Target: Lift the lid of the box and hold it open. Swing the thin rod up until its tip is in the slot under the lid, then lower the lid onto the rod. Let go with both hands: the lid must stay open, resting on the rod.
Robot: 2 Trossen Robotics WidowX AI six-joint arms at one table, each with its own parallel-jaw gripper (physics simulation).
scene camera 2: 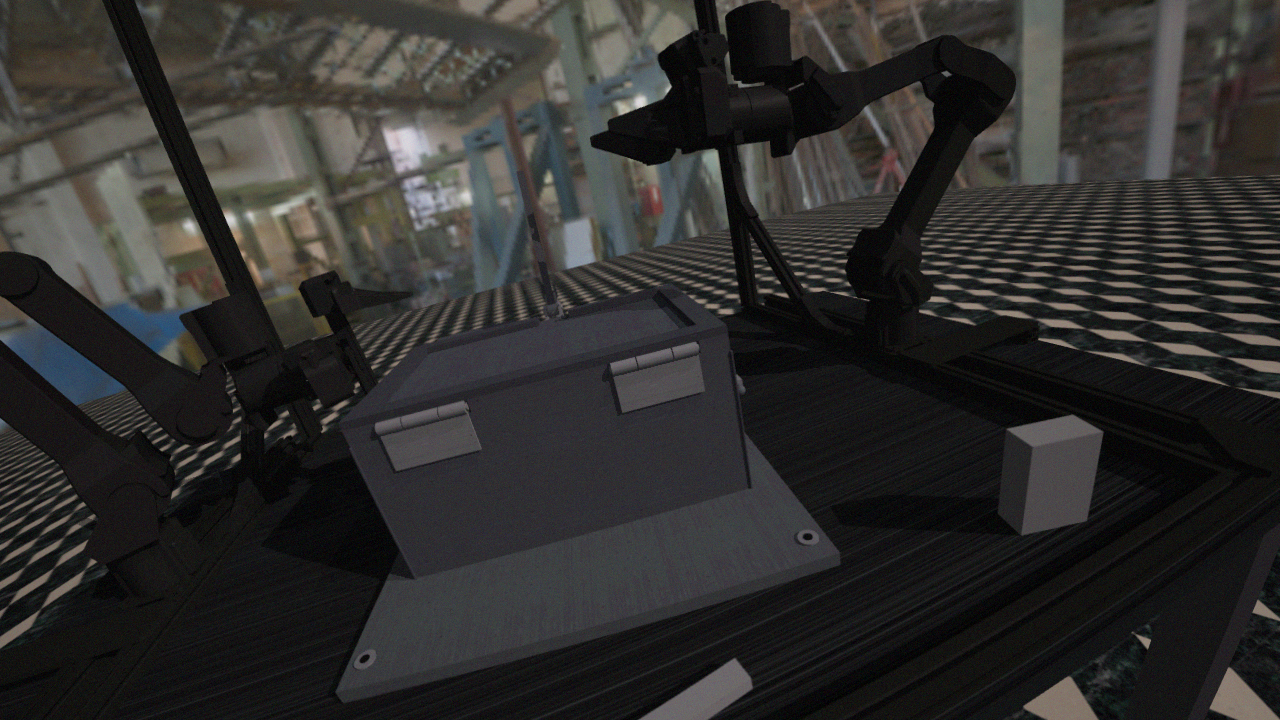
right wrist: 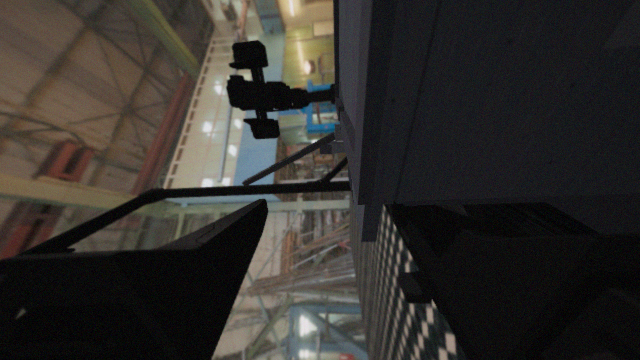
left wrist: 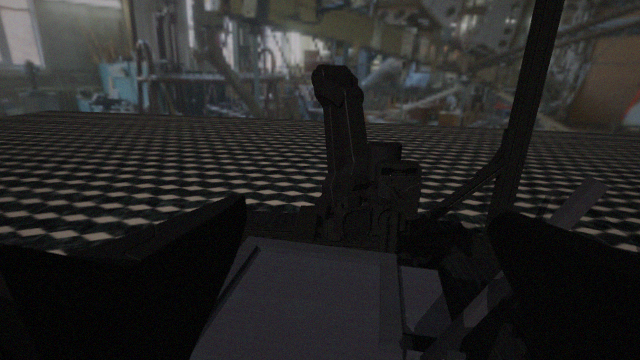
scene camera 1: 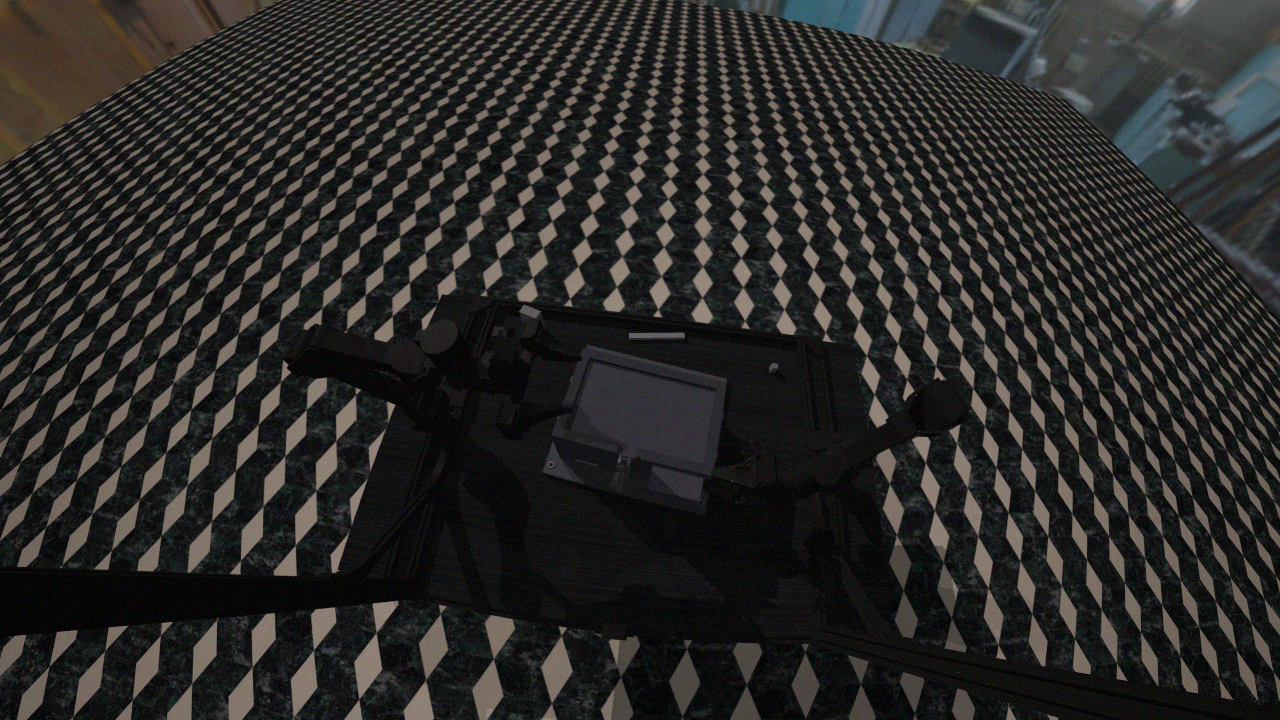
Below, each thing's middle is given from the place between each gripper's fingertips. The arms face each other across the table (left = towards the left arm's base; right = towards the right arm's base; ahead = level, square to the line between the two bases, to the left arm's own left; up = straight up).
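Labels:
The lid (scene camera 2: 489, 366) is 190 mm below my left hand, 110 mm to the right of it and 20 mm ahead of it. As for the thin rod (scene camera 2: 552, 308), I find it 80 mm to the right of my left hand, 90 mm below it and 100 mm behind it; going by their middles, of the things named here the rod is the nearest to that hand.
The lid is 11 cm ahead of my right hand, 12 cm to the left of it and 3 cm below it, and by its middle, the lid is nearer to my right hand than to my left hand. My right hand is also 2 cm past the thin rod, 6 cm below it and 15 cm to the right of it.

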